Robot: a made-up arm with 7 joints. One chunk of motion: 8 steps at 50 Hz.
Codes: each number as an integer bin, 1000 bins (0 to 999) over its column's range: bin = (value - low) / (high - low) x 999, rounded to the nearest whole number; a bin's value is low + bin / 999 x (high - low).
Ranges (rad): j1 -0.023..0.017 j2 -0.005..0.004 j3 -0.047..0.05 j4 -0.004..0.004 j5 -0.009..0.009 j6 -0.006..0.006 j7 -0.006..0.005
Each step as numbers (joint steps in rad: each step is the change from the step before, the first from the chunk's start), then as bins.
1 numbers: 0.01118 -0.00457 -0.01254 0.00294 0.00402 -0.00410 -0.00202
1 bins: 854 48 355 867 723 158 361
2 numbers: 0.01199 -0.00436 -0.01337 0.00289 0.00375 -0.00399 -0.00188
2 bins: 874 71 346 860 708 167 374
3 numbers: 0.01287 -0.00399 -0.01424 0.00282 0.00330 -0.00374 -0.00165
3 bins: 896 112 337 852 683 188 395
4 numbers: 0.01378 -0.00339 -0.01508 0.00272 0.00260 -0.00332 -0.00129
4 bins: 919 179 329 839 644 223 428
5 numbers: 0.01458 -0.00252 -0.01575 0.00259 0.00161 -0.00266 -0.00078
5 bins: 939 275 322 823 589 278 474
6 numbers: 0.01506 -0.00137 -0.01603 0.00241 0.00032 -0.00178 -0.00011
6 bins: 951 403 319 800 517 351 535
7 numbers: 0.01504 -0.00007 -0.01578 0.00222 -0.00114 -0.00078 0.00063
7 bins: 950 547 322 777 436 435 602
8 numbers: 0.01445 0.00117 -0.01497 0.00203 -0.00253 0.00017 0.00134
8 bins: 935 685 330 753 359 514 667
